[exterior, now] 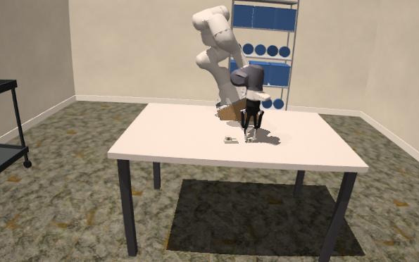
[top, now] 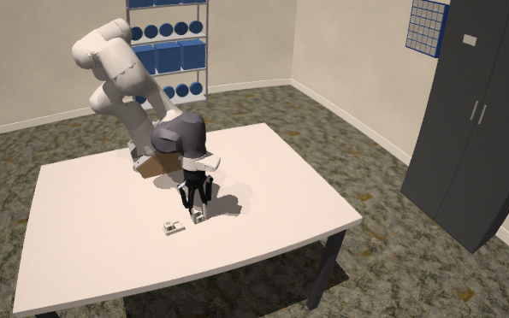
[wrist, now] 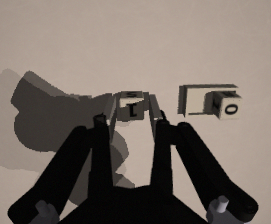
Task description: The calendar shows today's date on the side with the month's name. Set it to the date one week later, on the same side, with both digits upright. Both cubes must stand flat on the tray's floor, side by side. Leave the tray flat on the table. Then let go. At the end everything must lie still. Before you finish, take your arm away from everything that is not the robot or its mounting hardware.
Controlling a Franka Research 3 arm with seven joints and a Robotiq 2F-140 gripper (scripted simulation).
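Now: hand 3 cm above the cube. Round my hand: grey tray: 1 cm ahead, 11 cm to the right, 4 cm below.
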